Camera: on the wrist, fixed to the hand. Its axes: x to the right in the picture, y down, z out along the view.
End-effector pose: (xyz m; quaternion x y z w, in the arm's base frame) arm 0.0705 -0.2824 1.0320 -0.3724 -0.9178 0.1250 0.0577
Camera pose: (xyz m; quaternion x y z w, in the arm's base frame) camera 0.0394 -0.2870 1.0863 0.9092 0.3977 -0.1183 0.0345
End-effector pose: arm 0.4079 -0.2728 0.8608 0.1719 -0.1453 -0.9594 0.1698
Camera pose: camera 0.3968 -0.2553 0.8015 0.0351 -0.2153 -0.5672 0.7941
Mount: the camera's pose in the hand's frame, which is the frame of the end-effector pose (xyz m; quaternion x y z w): 0.0198 -0.0388 -0.0452 -0.0064 0.0150 0.6975 0.7164
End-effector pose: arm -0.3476 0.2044 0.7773 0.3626 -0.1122 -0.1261 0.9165
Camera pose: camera -0.3213 0.1996 0.7205 0.1775 -0.3187 0.5537 0.7486
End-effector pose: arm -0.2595 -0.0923 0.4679 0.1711 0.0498 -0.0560 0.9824
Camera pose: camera -0.2484 -0.1150 0.4104 0.1519 -0.0686 0.6480 0.7432
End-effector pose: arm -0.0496 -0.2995 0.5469 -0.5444 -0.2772 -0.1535 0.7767
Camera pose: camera -0.0428 -0.3543 0.5768 -0.5860 0.1938 0.4218 0.6642
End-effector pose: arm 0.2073 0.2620 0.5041 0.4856 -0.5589 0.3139 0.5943
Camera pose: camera 0.2626 0.2877 0.5189 -0.0505 -0.7322 0.6431 0.2183
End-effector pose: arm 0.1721 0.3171 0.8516 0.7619 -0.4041 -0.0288 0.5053
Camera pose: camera 0.2286 0.3444 0.8501 0.2612 -0.8132 0.3407 0.3930
